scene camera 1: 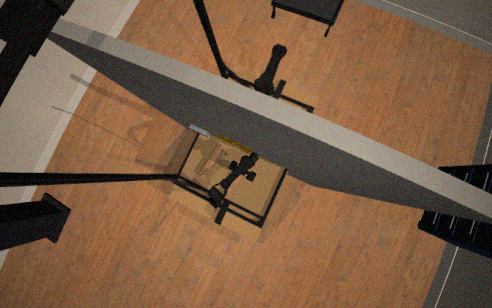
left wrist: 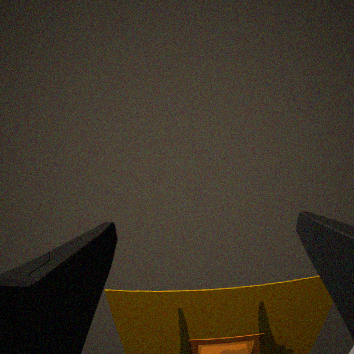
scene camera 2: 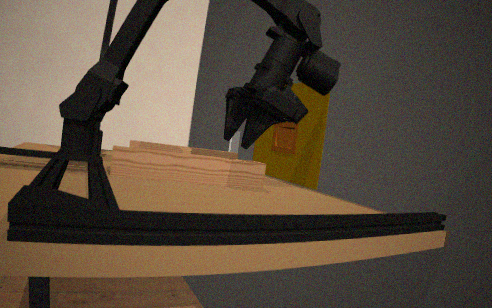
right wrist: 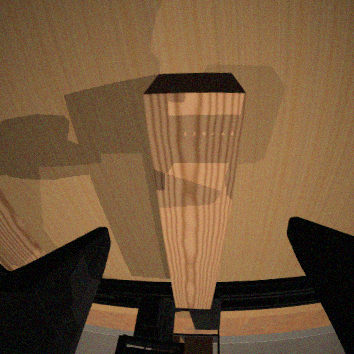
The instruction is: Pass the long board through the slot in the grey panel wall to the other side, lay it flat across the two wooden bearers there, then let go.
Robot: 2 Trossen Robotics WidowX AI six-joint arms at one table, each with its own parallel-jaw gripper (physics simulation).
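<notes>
The long board (scene camera 2: 187, 167) (right wrist: 192, 260) lies on the table on the right arm's side of the grey panel wall (scene camera 1: 300, 135) (scene camera 2: 400, 100) (left wrist: 200, 125). My right gripper (scene camera 1: 242, 170) (scene camera 2: 237, 143) (right wrist: 199, 232) is open above the board, with no wood between its fingers. A yellow plate (scene camera 2: 305, 170) (left wrist: 145, 310) on the wall surrounds the orange-framed slot, whose frame (scene camera 2: 276, 139) (left wrist: 257, 337) is partly cut off in the left wrist view. My left gripper (left wrist: 208, 227) is open and empty, facing the wall above the slot. The two bearers do not show.
A second piece of wood (scene camera 2: 180, 147) (right wrist: 12, 237) lies beside the long board, behind it in scene camera 2. The black rail (scene camera 2: 250, 227) runs along the edge of the table (scene camera 2: 300, 202). The wall hides part of the table in scene camera 1.
</notes>
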